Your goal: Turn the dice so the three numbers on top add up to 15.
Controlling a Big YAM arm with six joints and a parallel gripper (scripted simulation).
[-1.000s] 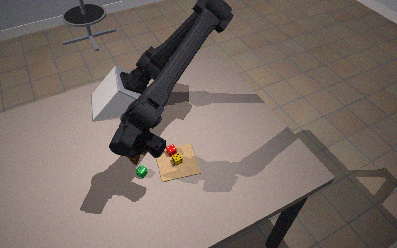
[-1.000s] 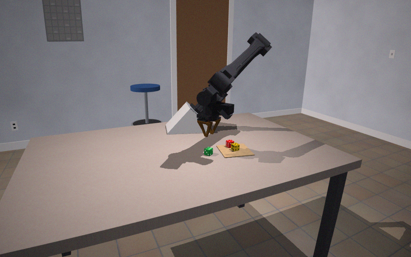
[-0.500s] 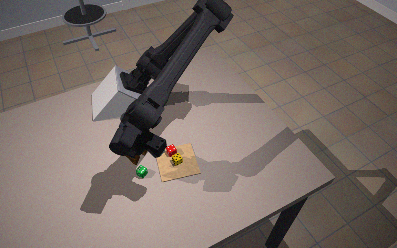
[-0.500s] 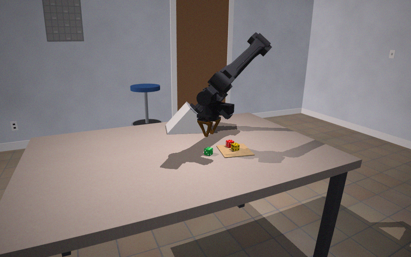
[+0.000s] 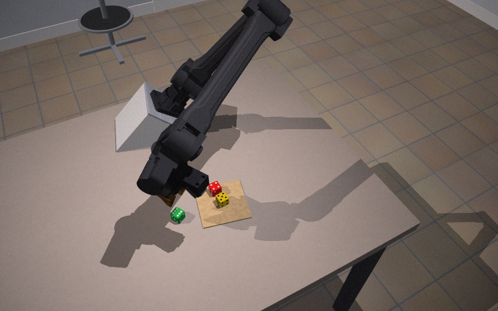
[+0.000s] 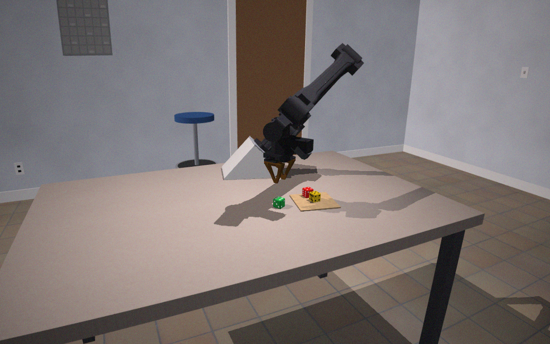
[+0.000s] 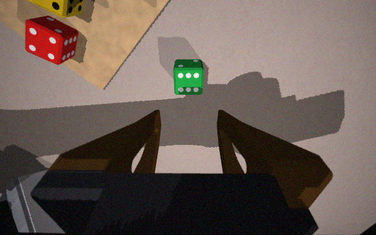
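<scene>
The green die lies 80 mm below my hand. Also, from my hand: yellow die 130 mm to the left, 80 mm below; tan mat 130 mm to the left, 100 mm below; red die 50 mm behind, 130 mm to the left, 80 mm below.
</scene>
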